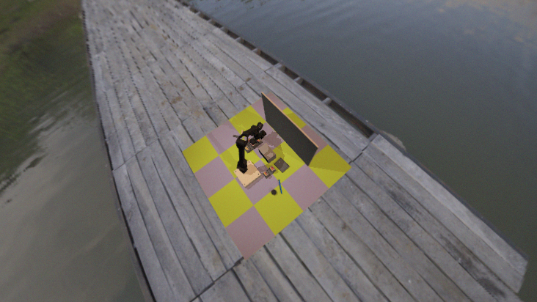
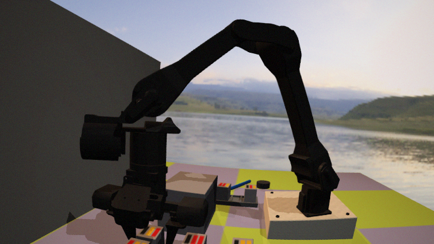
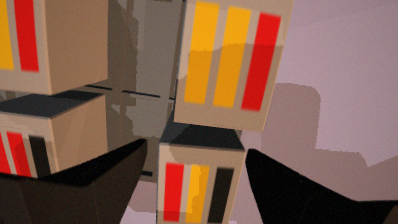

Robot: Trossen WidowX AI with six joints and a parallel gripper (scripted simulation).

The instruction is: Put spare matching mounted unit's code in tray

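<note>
Right now my gripper tip is 2 cm below the tan spare. Round my gripper tip: mounted unit: 6 cm behind, 16 cm to the right, 3 cm above; dark tray: 6 cm behind, 36 cm to the right, 1 cm below; dark wall: 18 cm ahead, 23 cm to the right, 21 cm above.
</note>
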